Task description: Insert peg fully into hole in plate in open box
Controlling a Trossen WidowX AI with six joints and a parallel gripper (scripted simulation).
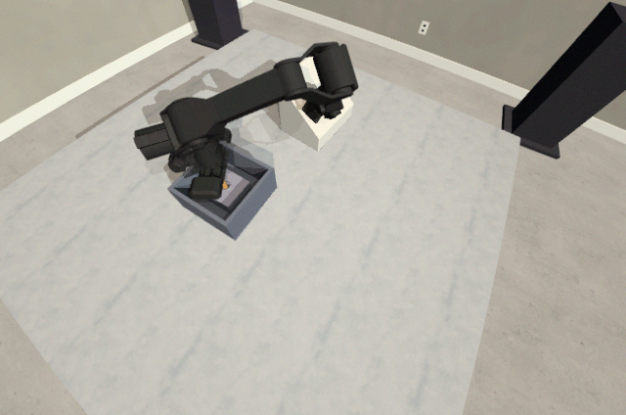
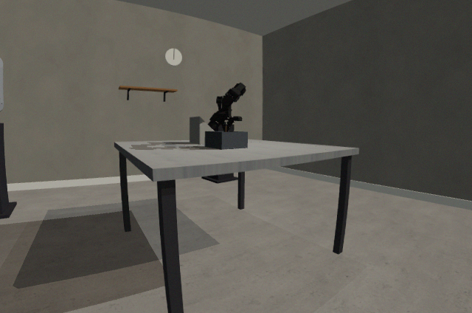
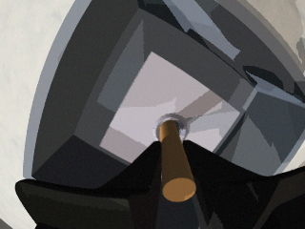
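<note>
The plate is 80 mm below my hand. From my hand the other things lie so: orange peg (40 mm below); box (100 mm below).
</note>
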